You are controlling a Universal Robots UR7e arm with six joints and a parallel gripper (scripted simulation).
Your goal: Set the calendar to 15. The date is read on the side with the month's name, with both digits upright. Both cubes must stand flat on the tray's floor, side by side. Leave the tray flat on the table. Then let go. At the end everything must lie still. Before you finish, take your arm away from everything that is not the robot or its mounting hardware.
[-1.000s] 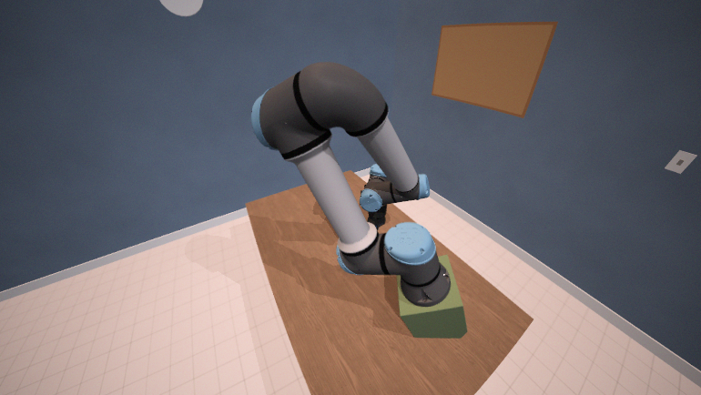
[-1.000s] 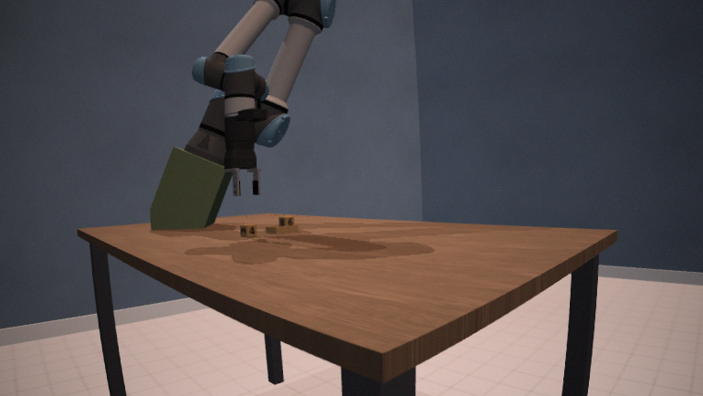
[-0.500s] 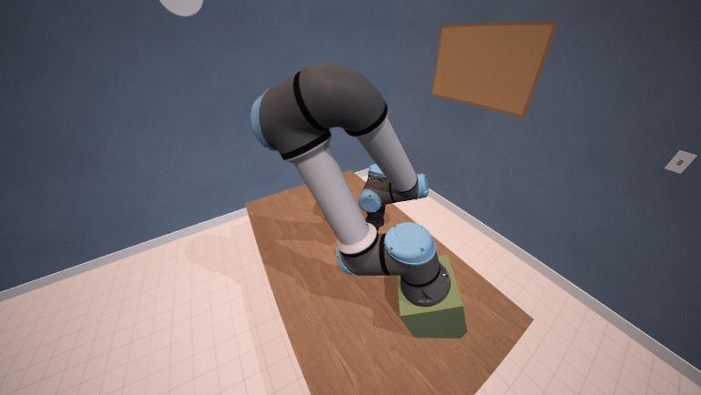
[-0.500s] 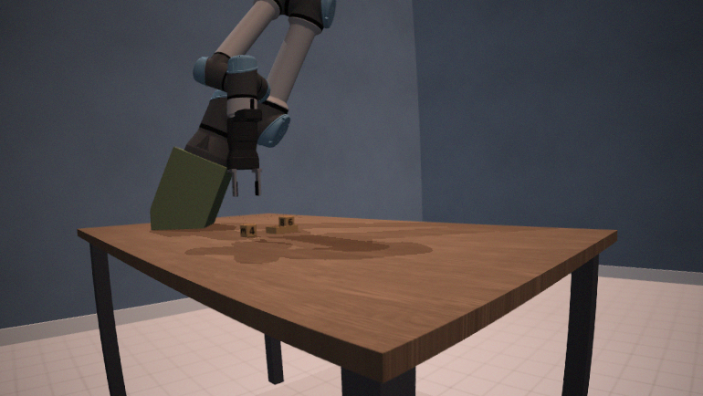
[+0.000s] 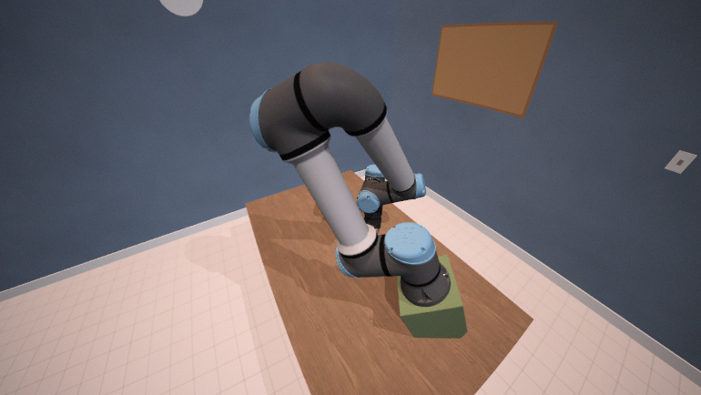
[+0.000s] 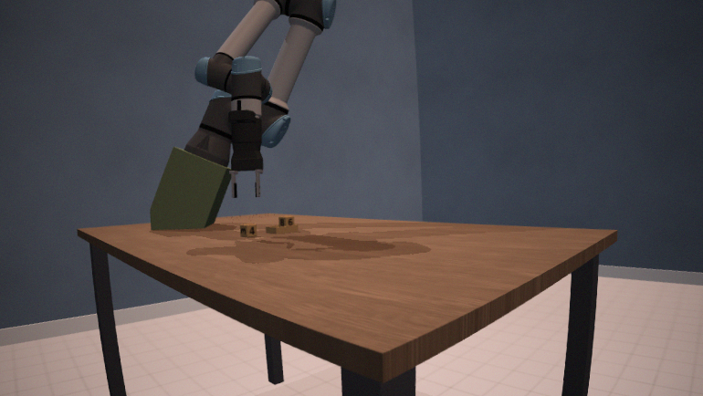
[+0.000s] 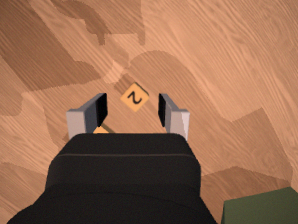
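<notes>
Now: hand 10 cm above the wooden cube, 1 cm to the right of it and 1 cm past it. Round my hand: wooden tray (11 cm to the left, 10 cm below, 2 cm behind).
</notes>
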